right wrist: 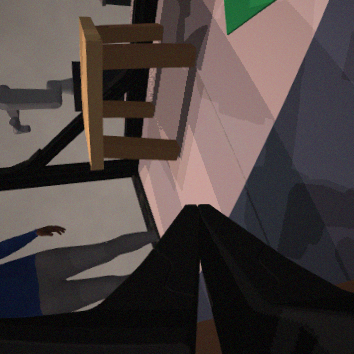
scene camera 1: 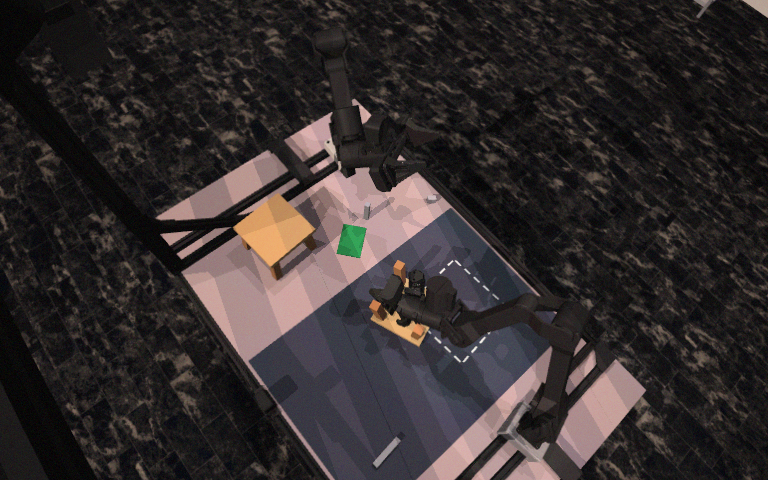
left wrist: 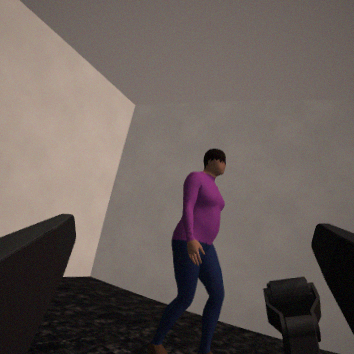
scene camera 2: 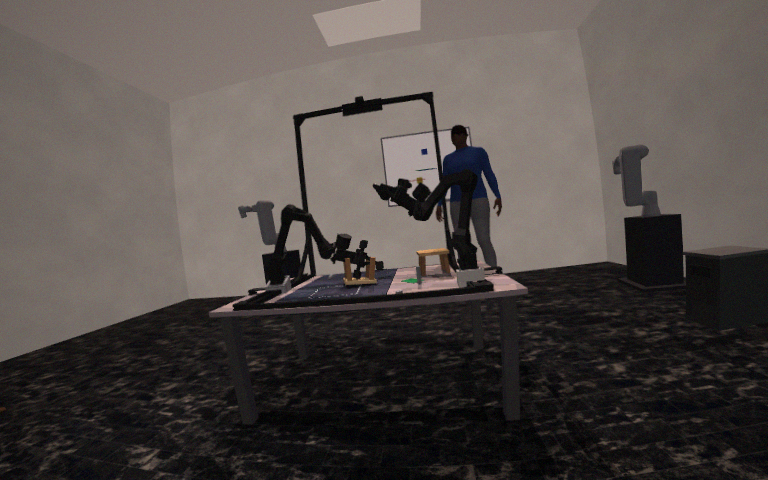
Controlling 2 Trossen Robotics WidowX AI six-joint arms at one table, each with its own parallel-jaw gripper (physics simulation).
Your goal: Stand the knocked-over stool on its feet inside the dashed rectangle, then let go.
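Where they show: left gripper, between the fingertips: (scene camera 1: 433,148) (left wrist: 197,231) (scene camera 2: 376,184); right gripper, between the fingertips: (right wrist: 196,215) (scene camera 1: 369,290) (scene camera 2: 377,262); left arm's base, origin of its link: (scene camera 2: 469,269); right arm's base, origin of its link: (scene camera 1: 532,430) (scene camera 2: 277,281).
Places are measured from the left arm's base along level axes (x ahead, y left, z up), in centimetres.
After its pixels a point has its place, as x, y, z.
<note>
The knocked-over stool (scene camera 1: 387,324) @(49.7, -22.5, -3.5) (scene camera 2: 368,281) @(43.8, -10.3, -3.5) lies upside down on the dark mat, seat down and legs up, left of the dashed rectangle (scene camera 1: 462,361) @(68.6, -12.2, -5.4) in scene camera 1. The right arm covers part of both. My right gripper (scene camera 1: 372,292) @(41.4, -22.4, 3.2) (scene camera 2: 381,264) @(41.4, -22.4, 3.2) (right wrist: 196,215) @(41.4, -22.4, 3.2) is shut and empty, reaching over the upturned seat among the legs; whether it touches a leg is unclear. Brown leg parts show at the bottom of the right wrist view. My left gripper (scene camera 1: 430,150) @(33.8, -3.3, 38.2) (scene camera 2: 376,189) @(33.8, -3.3, 38.2) (left wrist: 197,231) @(33.8, -3.3, 38.2) is open and empty, raised high away from the stool.
A second stool (scene camera 1: 274,226) @(14.0, -32.5, 5.5) (scene camera 2: 432,251) @(14.1, -28.4, 5.5) (right wrist: 92,100) @(21.5, -30.2, 5.0) stands upright on the pink table part. Near it are a green sheet (scene camera 1: 351,240) @(24.3, -15.6, -5.6) (scene camera 2: 410,280) @(25.3, -15.9, -5.6) (right wrist: 242,12) @(26.5, -19.0, -5.6), a grey upright block (scene camera 1: 367,210) @(21.4, -8.2, -0.2) (scene camera 2: 418,275) @(20.8, -7.3, -2.1) and a small white piece (scene camera 1: 431,198) @(27.4, 10.8, -3.7). A grey bar (scene camera 1: 387,451) @(73.6, -40.6, -4.0) lies on the dark mat.
</note>
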